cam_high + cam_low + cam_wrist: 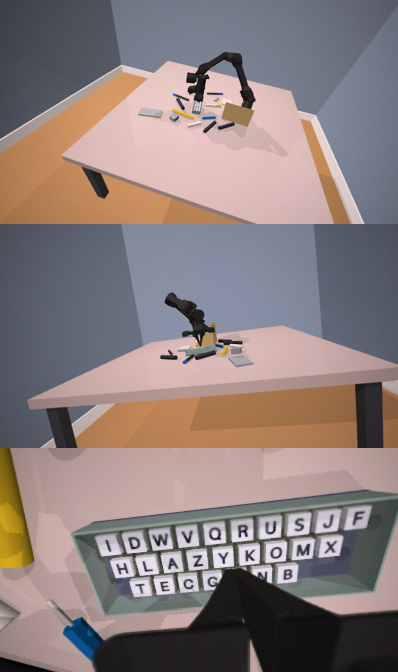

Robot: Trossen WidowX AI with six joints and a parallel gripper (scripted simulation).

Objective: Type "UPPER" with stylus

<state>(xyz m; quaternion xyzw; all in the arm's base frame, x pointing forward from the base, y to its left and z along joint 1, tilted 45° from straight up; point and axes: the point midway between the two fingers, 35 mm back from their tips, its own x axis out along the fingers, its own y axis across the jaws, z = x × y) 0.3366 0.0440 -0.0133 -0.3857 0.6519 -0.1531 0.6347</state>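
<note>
Right now the stylus is 10 cm behind my gripper tip, 10 cm to the left of it and 3 cm below it. The rest, counted from my gripper tip: yellow pen (4 cm ahead, 15 cm to the left, 3 cm below); white cylinder (7 cm behind, 20 cm to the left, 3 cm below); grey cube (7 cm ahead, 22 cm to the left, 3 cm below).
</note>
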